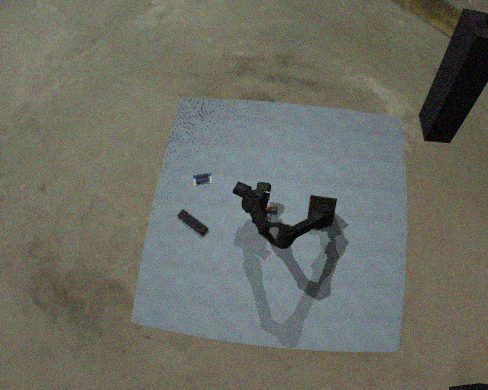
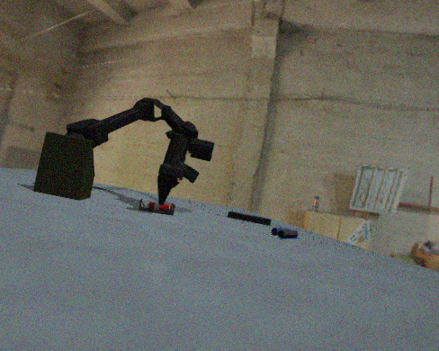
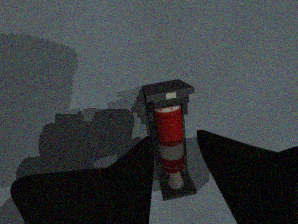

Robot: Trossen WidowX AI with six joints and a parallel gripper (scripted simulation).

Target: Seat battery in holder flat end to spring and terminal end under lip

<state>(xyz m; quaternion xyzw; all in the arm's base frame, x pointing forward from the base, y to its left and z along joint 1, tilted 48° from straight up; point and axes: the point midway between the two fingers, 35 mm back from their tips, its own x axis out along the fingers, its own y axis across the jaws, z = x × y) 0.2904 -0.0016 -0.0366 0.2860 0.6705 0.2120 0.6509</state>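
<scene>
The battery is 1 cm below my gripper tip. Round my gripper tip: white card 32 cm ahead, 15 cm to the right, 1 cm below.
</scene>
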